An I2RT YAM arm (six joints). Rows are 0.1 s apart.
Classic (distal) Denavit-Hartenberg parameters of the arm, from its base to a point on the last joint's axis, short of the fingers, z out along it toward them. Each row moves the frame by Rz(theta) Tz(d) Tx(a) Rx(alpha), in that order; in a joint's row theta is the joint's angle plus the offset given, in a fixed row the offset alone. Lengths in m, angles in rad.
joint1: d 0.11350  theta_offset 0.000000  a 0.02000  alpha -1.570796
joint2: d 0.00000  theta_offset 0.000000  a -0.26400  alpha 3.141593
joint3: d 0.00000  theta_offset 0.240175  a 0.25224  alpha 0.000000
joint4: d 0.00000  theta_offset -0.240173  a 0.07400  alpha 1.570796
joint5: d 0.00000  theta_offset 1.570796  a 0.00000  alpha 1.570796
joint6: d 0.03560  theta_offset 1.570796  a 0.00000  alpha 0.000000
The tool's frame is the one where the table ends.
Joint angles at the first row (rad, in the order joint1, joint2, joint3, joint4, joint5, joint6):
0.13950 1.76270 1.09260 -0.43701 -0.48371 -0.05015
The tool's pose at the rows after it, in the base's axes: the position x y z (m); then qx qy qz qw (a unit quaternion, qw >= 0):
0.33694 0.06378 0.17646 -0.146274 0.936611 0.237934 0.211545
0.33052 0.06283 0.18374 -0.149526 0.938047 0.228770 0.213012
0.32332 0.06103 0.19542 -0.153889 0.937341 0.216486 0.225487
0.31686 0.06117 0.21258 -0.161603 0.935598 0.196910 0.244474
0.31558 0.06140 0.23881 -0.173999 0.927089 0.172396 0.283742
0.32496 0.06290 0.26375 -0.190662 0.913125 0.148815 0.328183
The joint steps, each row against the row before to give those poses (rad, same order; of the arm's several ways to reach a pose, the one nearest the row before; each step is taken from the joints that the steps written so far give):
0.00010 -0.01983 -0.00803 -0.01639 0.00887 -0.00713
0.00153 -0.03516 -0.00873 -0.02690 0.01768 -0.00923
-0.00007 -0.05069 -0.01044 -0.01840 0.02321 -0.00998
0.00723 -0.05633 0.00624 -0.02691 0.03942 -0.01189
0.00602 -0.05295 0.03846 -0.01495 0.04572 -0.02089
0.00392 -0.00531 0.07398 0.00787 0.03734 -0.03326

